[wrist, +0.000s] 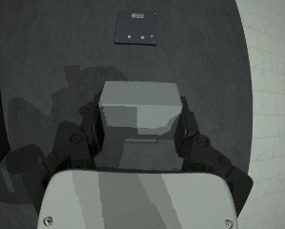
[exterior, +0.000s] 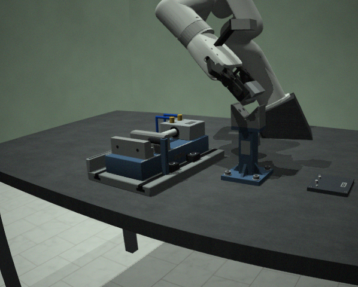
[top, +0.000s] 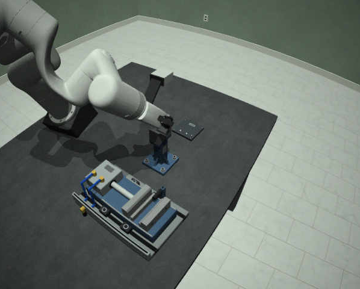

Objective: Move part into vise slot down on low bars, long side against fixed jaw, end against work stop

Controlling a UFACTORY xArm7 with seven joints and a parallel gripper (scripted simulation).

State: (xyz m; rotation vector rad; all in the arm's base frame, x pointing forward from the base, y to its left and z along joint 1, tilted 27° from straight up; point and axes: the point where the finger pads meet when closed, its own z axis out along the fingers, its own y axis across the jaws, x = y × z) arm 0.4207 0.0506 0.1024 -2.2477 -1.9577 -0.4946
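The part is 1 cm to the left of my hand and 1 cm below it. Round my hand: work stop (18 cm to the right, 10 cm below, 8 cm ahead); then cylinder rod (20 cm to the right, 12 cm below, 1 cm behind); then blue stand (13 cm below).
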